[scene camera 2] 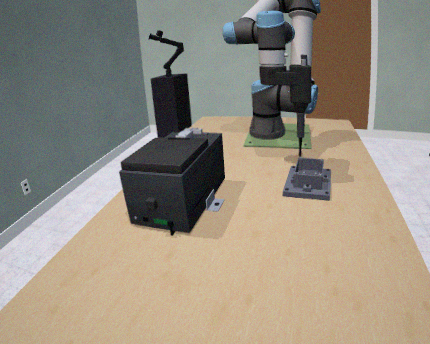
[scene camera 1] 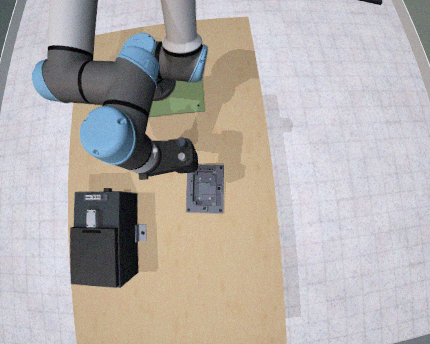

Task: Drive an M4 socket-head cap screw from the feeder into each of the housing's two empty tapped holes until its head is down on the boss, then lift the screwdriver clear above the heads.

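Note:
The screwdriver point(scene camera 1: 181, 157) point(scene camera 2: 300, 153) hangs upright from the arm. In scene camera 2 its thin dark bit ends a little above the housing's back wall in the picture, apart from it. In scene camera 1 its body covers the bit and borders the housing's far left corner. Whether a screw sits on the bit is too small to tell. The grey housing point(scene camera 1: 191, 204) point(scene camera 2: 307, 180) lies flat on the table, with a square flange and a raised walled middle. Small light spots show inside it; the tapped holes cannot be made out. The black screw feeder point(scene camera 1: 94, 257) point(scene camera 2: 155, 195) stands left of the housing.
A silver block point(scene camera 1: 91, 218) sits on the feeder's top, and a metal bracket point(scene camera 1: 142, 233) point(scene camera 2: 216, 204) sticks out from its side towards the housing. The arm's base stands on a green plate point(scene camera 1: 190, 106) point(scene camera 2: 260, 144). A black pedestal point(scene camera 2: 171, 102) with a jointed arm stands behind the feeder.

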